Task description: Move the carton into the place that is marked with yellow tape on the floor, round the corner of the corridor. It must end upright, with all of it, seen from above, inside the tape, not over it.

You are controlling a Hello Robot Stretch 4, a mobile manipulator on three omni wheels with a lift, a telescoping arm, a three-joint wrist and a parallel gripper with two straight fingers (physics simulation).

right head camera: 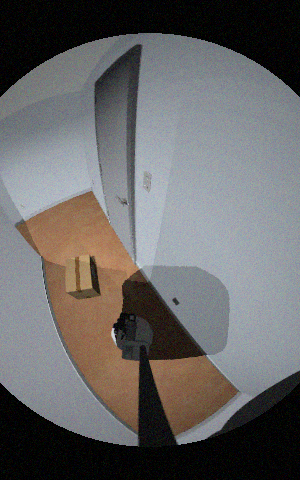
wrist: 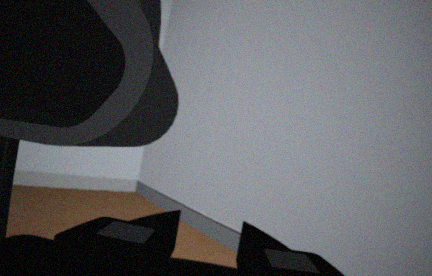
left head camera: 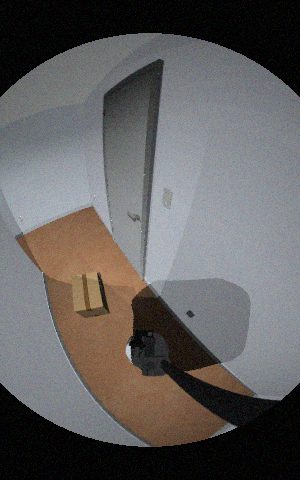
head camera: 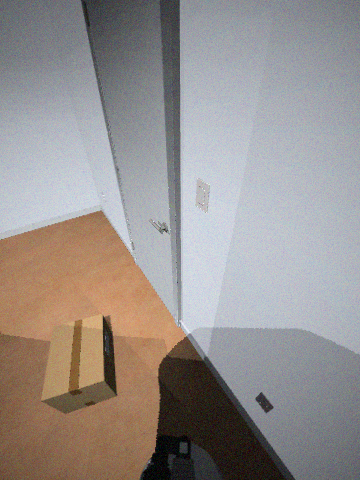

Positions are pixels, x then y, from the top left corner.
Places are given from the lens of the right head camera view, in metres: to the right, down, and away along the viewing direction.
carton [right head camera: 81, 281]: -0.70, 0.43, 1.16
grey door [right head camera: 115, 91]: -0.22, -0.98, 0.42
The marked spots on the grey door and the carton are 1.67 m apart.
